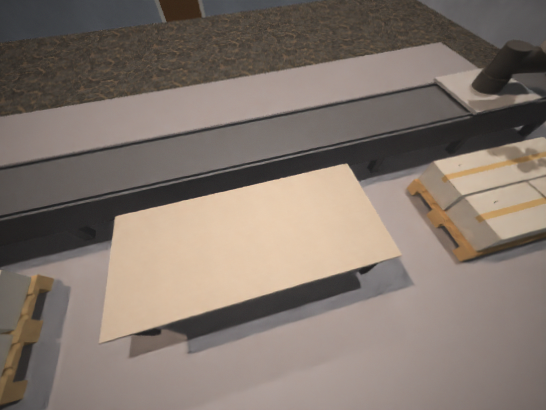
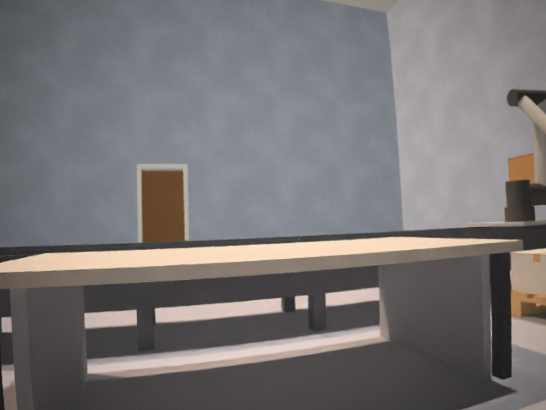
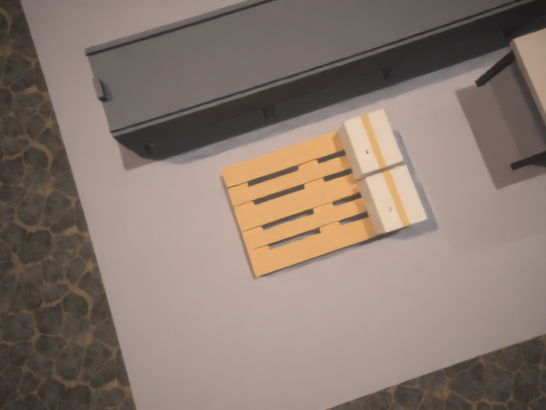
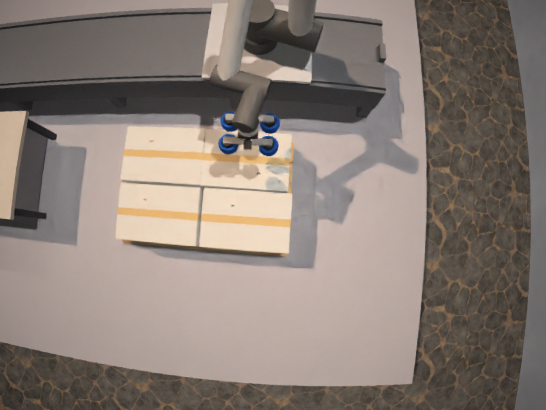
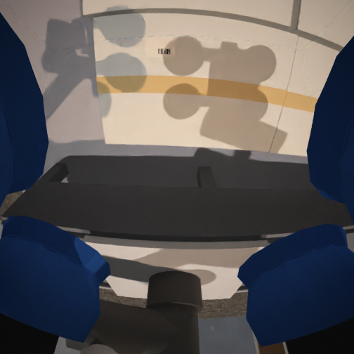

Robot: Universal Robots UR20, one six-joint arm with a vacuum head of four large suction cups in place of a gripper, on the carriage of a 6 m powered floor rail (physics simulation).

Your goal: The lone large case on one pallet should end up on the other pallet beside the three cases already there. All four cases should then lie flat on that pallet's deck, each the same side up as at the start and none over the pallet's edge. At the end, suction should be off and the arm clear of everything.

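Pixels of known places: arm's base, link origin: point(image 1: 485, 87) point(image 2: 520, 221) point(image 4: 259, 39).
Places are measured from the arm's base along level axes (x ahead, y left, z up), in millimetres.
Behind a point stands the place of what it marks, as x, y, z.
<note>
Four large white cases with yellow tape lie flat, two by two, on the south pallet point(image 1: 437, 218) {1002, -925, -484} point(image 4: 290, 181) {874, 268, -428}: the back-left case point(image 4: 162, 171) {895, -580, -179} point(image 1: 470, 187) {917, -770, -180}, the back-right case point(image 4: 216, 179) {930, -213, -180} point(image 5: 125, 120), the front-left case point(image 4: 160, 230) {1280, -558, -180} point(image 1: 500, 200) {1085, -641, -180} and the front-right case point(image 4: 245, 237) {1284, -3, -180}. The back two nearly touch; narrow gaps separate the others. A strip of pallet shows at the back-right case's right side. No case visibly overhangs. My suction head point(image 4: 249, 133) {751, 9, 260} point(image 5: 175, 200) is open and empty, raised above the back-right case; its shadow falls on the cases.
The north pallet point(image 3: 280, 255) {1314, -5290, -426} point(image 1: 32, 330) {998, -4296, -506} carries two smaller taped cases point(image 3: 387, 135) {793, -4375, -206} point(image 3: 412, 200) {1249, -4383, -189} at one end. A table point(image 1: 250, 245) {980, -2604, -40} point(image 2: 270, 255) {1170, -2654, -40} stands between the pallets. The rail point(image 1: 225, 135) point(image 3: 200, 65) point(image 4: 125, 50) runs behind them, with the carriage point(image 4: 215, 45) {57, -286, 0} behind the south pallet.
</note>
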